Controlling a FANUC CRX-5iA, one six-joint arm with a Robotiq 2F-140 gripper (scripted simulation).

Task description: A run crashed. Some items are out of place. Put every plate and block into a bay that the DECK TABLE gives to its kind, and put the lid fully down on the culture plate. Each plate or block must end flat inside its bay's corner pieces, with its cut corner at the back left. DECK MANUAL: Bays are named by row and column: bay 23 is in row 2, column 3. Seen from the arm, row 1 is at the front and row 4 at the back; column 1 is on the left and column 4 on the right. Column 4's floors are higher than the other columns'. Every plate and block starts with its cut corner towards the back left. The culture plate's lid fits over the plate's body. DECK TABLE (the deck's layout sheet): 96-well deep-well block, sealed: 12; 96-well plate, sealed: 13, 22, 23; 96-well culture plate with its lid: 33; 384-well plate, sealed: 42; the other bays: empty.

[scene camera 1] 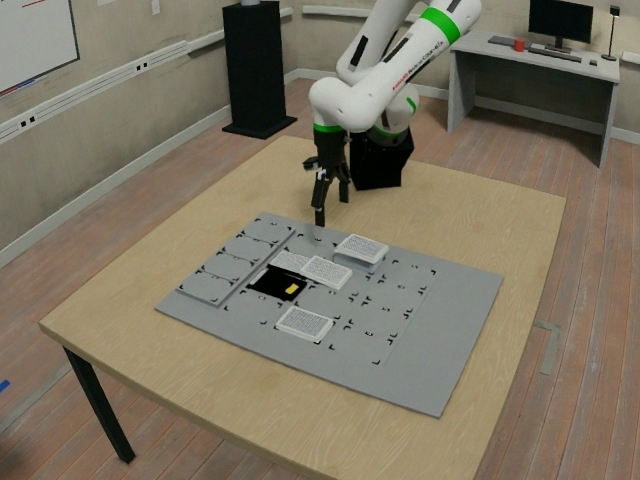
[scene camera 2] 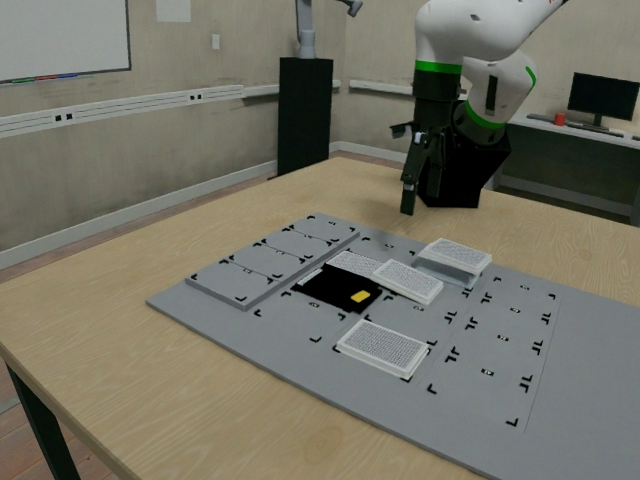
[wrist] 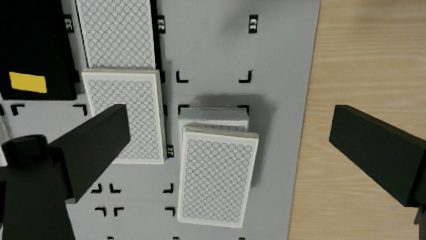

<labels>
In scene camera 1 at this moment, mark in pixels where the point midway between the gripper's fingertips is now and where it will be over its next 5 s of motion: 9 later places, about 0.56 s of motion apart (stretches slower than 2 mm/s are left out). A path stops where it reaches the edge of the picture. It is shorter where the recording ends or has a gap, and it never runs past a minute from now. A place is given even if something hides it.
My gripper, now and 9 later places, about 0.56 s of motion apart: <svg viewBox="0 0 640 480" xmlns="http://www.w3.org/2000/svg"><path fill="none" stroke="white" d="M332 213L314 208L299 205L290 213L281 221L290 225L309 230L326 234L321 236L300 238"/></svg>
</labels>
